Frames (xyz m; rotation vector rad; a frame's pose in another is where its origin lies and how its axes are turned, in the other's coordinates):
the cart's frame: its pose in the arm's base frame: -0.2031 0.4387 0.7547 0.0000 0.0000 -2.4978
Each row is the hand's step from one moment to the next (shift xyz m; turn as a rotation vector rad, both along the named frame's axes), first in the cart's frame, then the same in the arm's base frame.
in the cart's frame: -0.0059 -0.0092 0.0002 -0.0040 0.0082 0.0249
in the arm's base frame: -0.0008 0.0109 0.0002 0.0081 -0.0042 0.0249
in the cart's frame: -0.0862 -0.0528 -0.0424 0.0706 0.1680 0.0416
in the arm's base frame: 0.0373 0.0940 -0.0424 0.0444 -0.1767 0.0416
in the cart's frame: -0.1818 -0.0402 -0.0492 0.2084 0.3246 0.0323
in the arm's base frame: 0.1213 0.1413 -0.0492 0.0282 -0.3847 0.0323
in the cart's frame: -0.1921 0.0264 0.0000 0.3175 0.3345 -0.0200
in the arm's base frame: 0.1695 0.0942 0.0000 -0.0532 -0.4581 -0.0200
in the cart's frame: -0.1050 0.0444 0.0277 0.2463 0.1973 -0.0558
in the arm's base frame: 0.1106 0.0275 0.0277 -0.0786 -0.3056 -0.0558
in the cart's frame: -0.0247 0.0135 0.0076 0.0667 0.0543 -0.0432
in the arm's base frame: 0.0279 0.0040 0.0076 -0.0208 -0.0835 -0.0432
